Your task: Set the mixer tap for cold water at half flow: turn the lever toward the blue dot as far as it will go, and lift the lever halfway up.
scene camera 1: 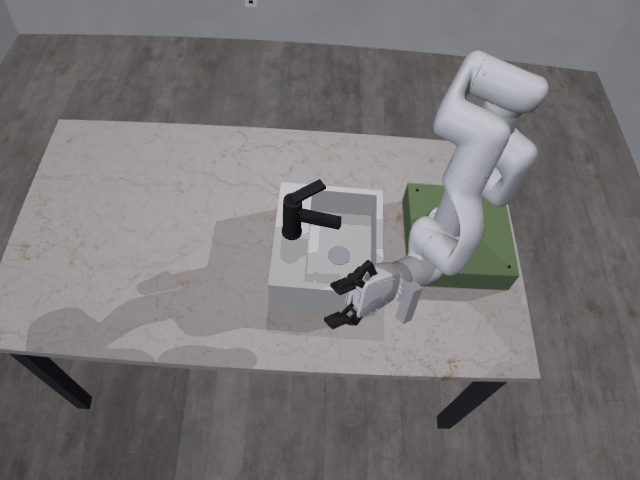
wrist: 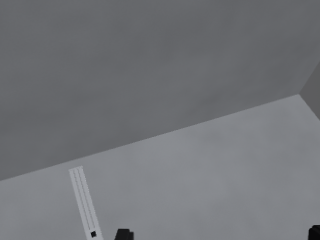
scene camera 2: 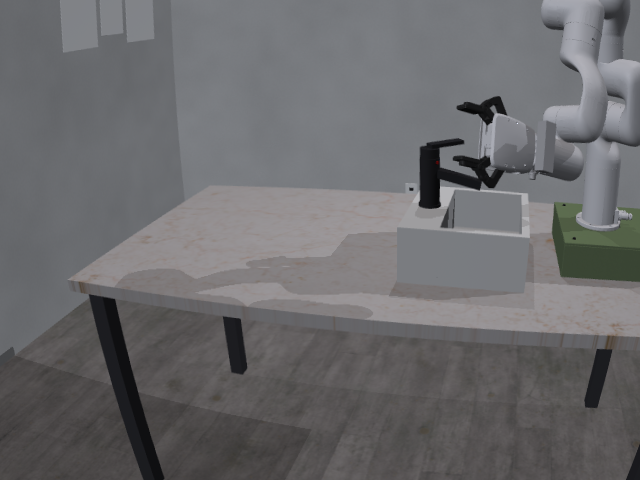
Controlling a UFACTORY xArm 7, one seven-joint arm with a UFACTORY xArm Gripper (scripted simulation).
Labels:
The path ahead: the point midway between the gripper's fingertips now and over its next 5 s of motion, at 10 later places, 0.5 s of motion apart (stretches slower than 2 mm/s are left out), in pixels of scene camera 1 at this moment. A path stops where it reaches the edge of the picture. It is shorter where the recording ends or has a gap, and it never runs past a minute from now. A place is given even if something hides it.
My gripper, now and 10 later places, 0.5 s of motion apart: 331, 307; 327, 289; 325, 265; 324, 242; 324, 210; 325, 176; 324, 145; 323, 119; 322, 99; 319, 86; 316, 78

